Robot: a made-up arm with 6 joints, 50 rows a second.
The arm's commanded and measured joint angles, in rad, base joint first. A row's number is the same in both.
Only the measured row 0 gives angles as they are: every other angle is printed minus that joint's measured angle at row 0.
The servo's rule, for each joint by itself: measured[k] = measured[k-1] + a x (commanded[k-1-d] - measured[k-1]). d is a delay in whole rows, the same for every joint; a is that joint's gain. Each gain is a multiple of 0.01, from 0.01 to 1. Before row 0 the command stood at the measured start. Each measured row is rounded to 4 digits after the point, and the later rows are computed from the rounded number. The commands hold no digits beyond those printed.
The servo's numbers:
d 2
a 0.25 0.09 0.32 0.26 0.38 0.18
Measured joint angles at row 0: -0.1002, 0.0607, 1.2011, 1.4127, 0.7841, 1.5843
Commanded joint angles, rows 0 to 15: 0.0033, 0.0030, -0.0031, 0.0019, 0.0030, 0.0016; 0.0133, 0.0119, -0.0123, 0.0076, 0.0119, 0.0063; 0.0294, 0.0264, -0.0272, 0.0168, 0.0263, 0.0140; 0.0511, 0.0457, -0.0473, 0.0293, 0.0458, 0.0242; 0.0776, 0.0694, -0.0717, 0.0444, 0.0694, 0.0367; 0.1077, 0.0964, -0.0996, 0.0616, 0.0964, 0.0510; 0.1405, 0.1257, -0.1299, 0.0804, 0.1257, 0.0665; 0.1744, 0.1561, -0.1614, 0.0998, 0.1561, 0.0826; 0.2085, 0.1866, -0.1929, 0.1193, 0.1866, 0.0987; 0.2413, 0.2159, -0.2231, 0.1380, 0.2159, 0.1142; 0.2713, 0.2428, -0.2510, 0.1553, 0.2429, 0.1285; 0.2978, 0.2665, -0.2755, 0.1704, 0.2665, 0.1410; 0.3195, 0.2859, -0.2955, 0.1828, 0.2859, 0.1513; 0.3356, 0.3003, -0.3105, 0.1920, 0.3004, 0.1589; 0.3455, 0.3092, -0.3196, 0.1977, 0.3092, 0.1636; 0.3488, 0.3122, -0.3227, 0.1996, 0.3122, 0.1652
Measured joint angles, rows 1 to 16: 0.0000, 0.0000, 0.0000, 0.0000, 0.0000, 0.0000; 0.0000, 0.0000, 0.0000, 0.0000, 0.0000, 0.0000; 0.0008, 0.0003, -0.0010, 0.0005, 0.0011, 0.0003; 0.0039, 0.0013, -0.0046, 0.0023, 0.0052, 0.0014; 0.0103, 0.0036, -0.0118, 0.0061, 0.0132, 0.0037; 0.0205, 0.0074, -0.0232, 0.0121, 0.0256, 0.0074; 0.0348, 0.0130, -0.0387, 0.0205, 0.0422, 0.0127; 0.0530, 0.0205, -0.0582, 0.0312, 0.0628, 0.0196; 0.0749, 0.0300, -0.0811, 0.0440, 0.0867, 0.0280; 0.0998, 0.0413, -0.1068, 0.0585, 0.1131, 0.0378; 0.1270, 0.0544, -0.1344, 0.0743, 0.1410, 0.0488; 0.1556, 0.0689, -0.1628, 0.0909, 0.1695, 0.0606; 0.1845, 0.0846, -0.1910, 0.1076, 0.1974, 0.0728; 0.2128, 0.1010, -0.2180, 0.1239, 0.2237, 0.0851; 0.2395, 0.1176, -0.2428, 0.1392, 0.2473, 0.0970; 0.2635, 0.1340, -0.2645, 0.1529, 0.2675, 0.1081
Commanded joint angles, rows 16 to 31: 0.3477, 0.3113, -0.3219, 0.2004, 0.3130, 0.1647; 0.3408, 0.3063, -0.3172, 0.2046, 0.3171, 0.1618; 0.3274, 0.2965, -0.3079, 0.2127, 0.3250, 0.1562; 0.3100, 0.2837, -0.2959, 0.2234, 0.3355, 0.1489; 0.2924, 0.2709, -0.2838, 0.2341, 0.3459, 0.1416; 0.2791, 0.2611, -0.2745, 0.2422, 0.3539, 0.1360; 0.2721, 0.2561, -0.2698, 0.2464, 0.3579, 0.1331; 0.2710, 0.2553, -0.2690, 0.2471, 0.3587, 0.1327; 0.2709, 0.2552, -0.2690, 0.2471, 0.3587, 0.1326; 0.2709, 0.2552, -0.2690, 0.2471, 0.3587, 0.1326; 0.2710, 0.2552, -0.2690, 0.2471, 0.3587, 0.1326; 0.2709, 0.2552, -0.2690, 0.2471, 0.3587, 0.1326; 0.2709, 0.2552, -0.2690, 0.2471, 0.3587, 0.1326; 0.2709, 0.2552, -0.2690, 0.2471, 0.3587, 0.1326; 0.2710, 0.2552, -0.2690, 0.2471, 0.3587, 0.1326; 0.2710, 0.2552, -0.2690, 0.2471, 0.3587, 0.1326
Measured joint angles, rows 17 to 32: 0.2840, 0.1498, -0.2821, 0.1645, 0.2833, 0.1181; 0.3002, 0.1644, -0.2951, 0.1736, 0.2943, 0.1266; 0.3121, 0.1776, -0.3037, 0.1806, 0.3014, 0.1335; 0.3193, 0.1892, -0.3080, 0.1868, 0.3074, 0.1386; 0.3213, 0.1989, -0.3080, 0.1935, 0.3141, 0.1418; 0.3185, 0.2065, -0.3041, 0.2013, 0.3222, 0.1431; 0.3120, 0.2123, -0.2976, 0.2098, 0.3312, 0.1428; 0.3038, 0.2167, -0.2902, 0.2182, 0.3398, 0.1416; 0.2959, 0.2202, -0.2837, 0.2255, 0.3467, 0.1401; 0.2897, 0.2234, -0.2790, 0.2311, 0.3513, 0.1388; 0.2850, 0.2263, -0.2758, 0.2353, 0.3541, 0.1377; 0.2815, 0.2289, -0.2736, 0.2384, 0.3558, 0.1368; 0.2789, 0.2313, -0.2721, 0.2407, 0.3569, 0.1360; 0.2769, 0.2335, -0.2711, 0.2424, 0.3576, 0.1354; 0.2754, 0.2355, -0.2704, 0.2436, 0.3580, 0.1349; 0.2743, 0.2373, -0.2700, 0.2445, 0.3583, 0.1345
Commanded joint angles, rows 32 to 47: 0.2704, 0.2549, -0.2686, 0.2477, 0.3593, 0.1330; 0.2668, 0.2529, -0.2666, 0.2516, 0.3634, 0.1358; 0.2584, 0.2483, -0.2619, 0.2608, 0.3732, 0.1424; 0.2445, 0.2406, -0.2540, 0.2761, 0.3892, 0.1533; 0.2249, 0.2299, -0.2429, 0.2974, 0.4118, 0.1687; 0.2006, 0.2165, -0.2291, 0.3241, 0.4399, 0.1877; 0.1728, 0.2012, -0.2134, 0.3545, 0.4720, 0.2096; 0.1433, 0.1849, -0.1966, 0.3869, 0.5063, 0.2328; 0.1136, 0.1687, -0.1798, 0.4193, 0.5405, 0.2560; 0.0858, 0.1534, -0.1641, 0.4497, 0.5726, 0.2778; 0.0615, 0.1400, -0.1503, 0.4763, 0.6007, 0.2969; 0.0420, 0.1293, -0.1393, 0.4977, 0.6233, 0.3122; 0.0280, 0.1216, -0.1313, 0.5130, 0.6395, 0.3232; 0.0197, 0.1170, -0.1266, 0.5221, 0.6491, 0.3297; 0.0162, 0.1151, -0.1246, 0.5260, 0.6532, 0.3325; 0.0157, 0.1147, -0.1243, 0.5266, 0.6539, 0.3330
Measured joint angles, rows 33 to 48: 0.2735, 0.2389, -0.2697, 0.2452, 0.3585, 0.1342; 0.2729, 0.2404, -0.2695, 0.2457, 0.3586, 0.1339; 0.2723, 0.2417, -0.2692, 0.2462, 0.3589, 0.1337; 0.2709, 0.2427, -0.2684, 0.2476, 0.3606, 0.1341; 0.2678, 0.2432, -0.2663, 0.2510, 0.3654, 0.1356; 0.2620, 0.2430, -0.2624, 0.2575, 0.3744, 0.1388; 0.2527, 0.2418, -0.2562, 0.2679, 0.3886, 0.1442; 0.2397, 0.2395, -0.2475, 0.2825, 0.4081, 0.1520; 0.2230, 0.2361, -0.2366, 0.3012, 0.4324, 0.1624; 0.2031, 0.2315, -0.2238, 0.3235, 0.4605, 0.1751; 0.1807, 0.2258, -0.2097, 0.3484, 0.4909, 0.1897; 0.1570, 0.2193, -0.1951, 0.3747, 0.5219, 0.2056; 0.1331, 0.2122, -0.1808, 0.4011, 0.5518, 0.2220; 0.1103, 0.2047, -0.1675, 0.4262, 0.5790, 0.2382; 0.0897, 0.1972, -0.1559, 0.4488, 0.6020, 0.2535; 0.0722, 0.1900, -0.1465, 0.4679, 0.6199, 0.2672
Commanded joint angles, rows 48 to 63: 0.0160, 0.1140, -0.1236, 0.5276, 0.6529, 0.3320; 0.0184, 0.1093, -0.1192, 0.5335, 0.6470, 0.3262; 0.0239, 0.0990, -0.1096, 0.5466, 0.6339, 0.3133; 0.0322, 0.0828, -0.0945, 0.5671, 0.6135, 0.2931; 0.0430, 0.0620, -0.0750, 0.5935, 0.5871, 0.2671; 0.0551, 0.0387, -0.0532, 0.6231, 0.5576, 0.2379; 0.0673, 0.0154, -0.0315, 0.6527, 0.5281, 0.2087; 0.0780, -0.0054, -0.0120, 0.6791, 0.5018, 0.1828; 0.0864, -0.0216, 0.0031, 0.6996, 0.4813, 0.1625; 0.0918, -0.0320, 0.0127, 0.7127, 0.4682, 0.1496; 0.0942, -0.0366, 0.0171, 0.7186, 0.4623, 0.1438; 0.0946, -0.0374, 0.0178, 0.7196, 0.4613, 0.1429; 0.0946, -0.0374, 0.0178, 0.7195, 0.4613, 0.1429; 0.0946, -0.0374, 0.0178, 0.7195, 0.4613, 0.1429; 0.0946, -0.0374, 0.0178, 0.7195, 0.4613, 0.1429; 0.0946, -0.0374, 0.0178, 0.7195, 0.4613, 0.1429
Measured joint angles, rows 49 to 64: 0.0582, 0.1833, -0.1395, 0.4830, 0.6326, 0.2790; 0.0476, 0.1771, -0.1346, 0.4943, 0.6407, 0.2887; 0.0397, 0.1714, -0.1311, 0.5030, 0.6453, 0.2965; 0.0344, 0.1658, -0.1273, 0.5109, 0.6459, 0.3018; 0.0318, 0.1598, -0.1216, 0.5202, 0.6413, 0.3039; 0.0319, 0.1529, -0.1129, 0.5324, 0.6307, 0.3020; 0.0347, 0.1447, -0.1008, 0.5483, 0.6141, 0.2957; 0.0398, 0.1352, -0.0856, 0.5677, 0.5926, 0.2853; 0.0467, 0.1244, -0.0683, 0.5898, 0.5681, 0.2715; 0.0545, 0.1127, -0.0503, 0.6130, 0.5429, 0.2555; 0.0625, 0.1006, -0.0332, 0.6355, 0.5195, 0.2388; 0.0698, 0.0887, -0.0185, 0.6556, 0.5000, 0.2227; 0.0759, 0.0774, -0.0071, 0.6720, 0.4857, 0.2085; 0.0806, 0.0671, 0.0009, 0.6844, 0.4764, 0.1967; 0.0841, 0.0577, 0.0063, 0.6935, 0.4707, 0.1870; 0.0867, 0.0491, 0.0100, 0.7003, 0.4671, 0.1791
